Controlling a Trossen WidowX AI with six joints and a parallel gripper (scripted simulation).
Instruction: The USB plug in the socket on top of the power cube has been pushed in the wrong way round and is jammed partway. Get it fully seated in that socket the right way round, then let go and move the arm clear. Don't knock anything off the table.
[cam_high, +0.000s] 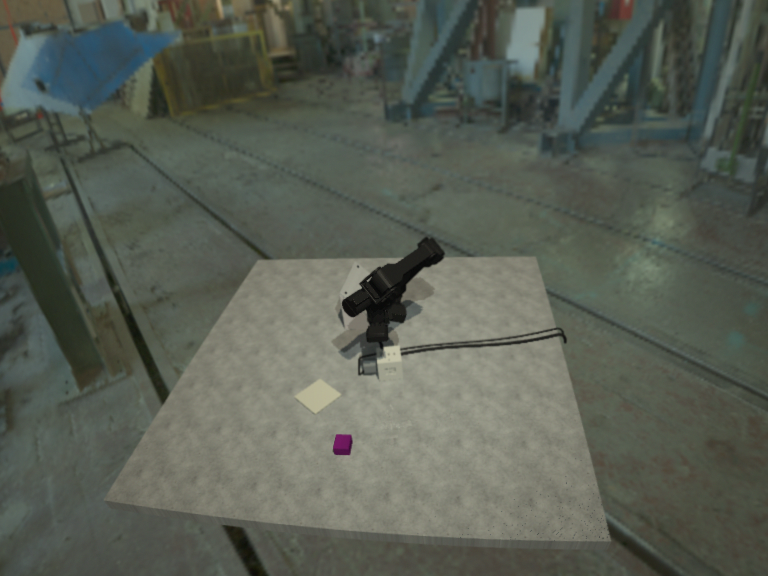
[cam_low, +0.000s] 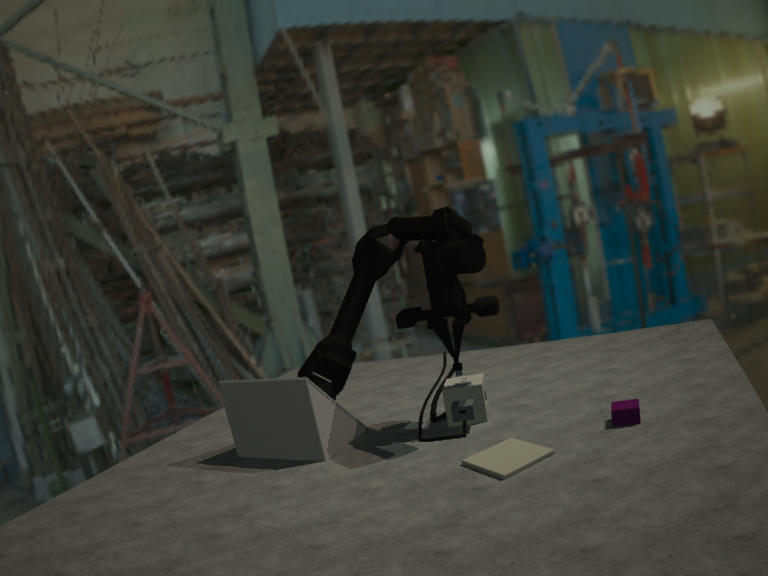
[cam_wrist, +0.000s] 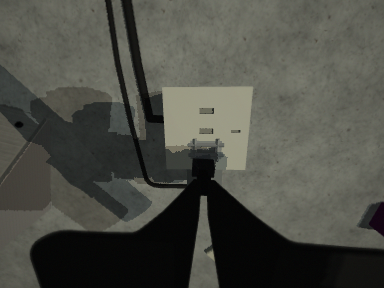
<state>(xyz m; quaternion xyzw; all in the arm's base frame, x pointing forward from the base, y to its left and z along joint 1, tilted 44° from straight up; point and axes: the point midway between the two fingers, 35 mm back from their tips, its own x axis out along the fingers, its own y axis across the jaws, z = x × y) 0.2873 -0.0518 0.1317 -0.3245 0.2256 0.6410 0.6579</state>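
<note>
Now: gripper tip 20 mm above the black USB plug. From my gripper tip the other things lie so: cream flat tile 190 mm to the right, 130 mm below, 120 mm ahead; then small purple block 310 mm ahead, 120 mm below, 80 mm to the right.
</note>
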